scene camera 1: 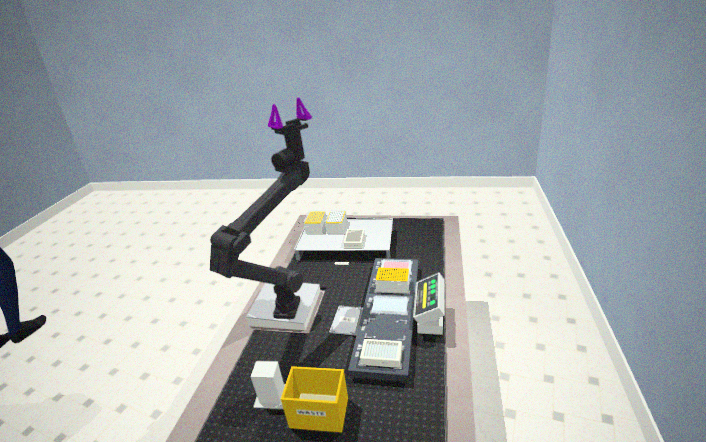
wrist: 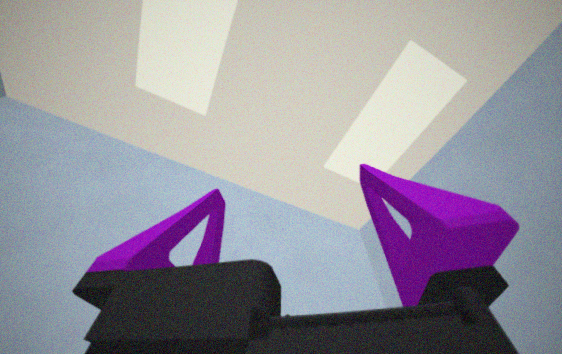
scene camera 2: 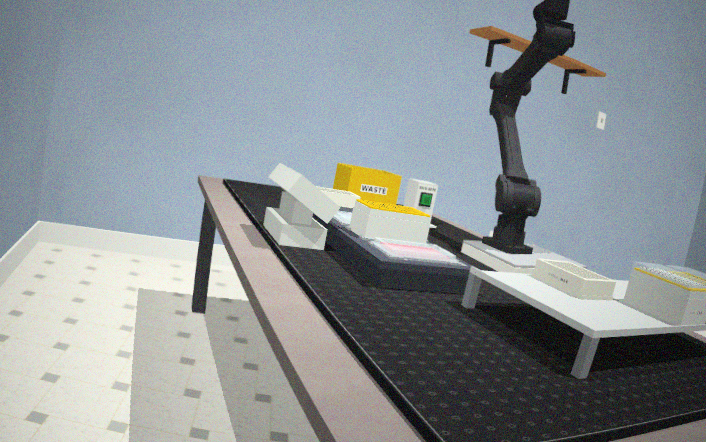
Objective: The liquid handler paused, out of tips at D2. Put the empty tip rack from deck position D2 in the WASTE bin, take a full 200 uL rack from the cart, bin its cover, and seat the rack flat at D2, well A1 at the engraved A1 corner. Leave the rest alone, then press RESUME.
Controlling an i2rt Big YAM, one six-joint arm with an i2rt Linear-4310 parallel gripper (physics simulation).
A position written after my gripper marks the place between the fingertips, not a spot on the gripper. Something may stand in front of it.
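Observation:
My gripper (scene camera 1: 286,101) is open and holds nothing, and I can see my gripper (wrist: 287,184) from the wrist too. A cream rack with red ribs (scene camera 2: 584,284) rests on a cart shelf (scene camera 2: 597,314), and that cart shelf (scene camera 1: 377,232) is visible a second time. There is a grey box with green button (scene camera 1: 266,376), and I find the grey box with green button (scene camera 2: 420,195) again from elsewhere. I also see a pink-topped plate (scene camera 2: 416,251) and a yellow WASTE bin (scene camera 2: 374,185). The pink-topped plate is out of frame in the wrist view. The cream rack with red ribs is out of frame in the wrist view.

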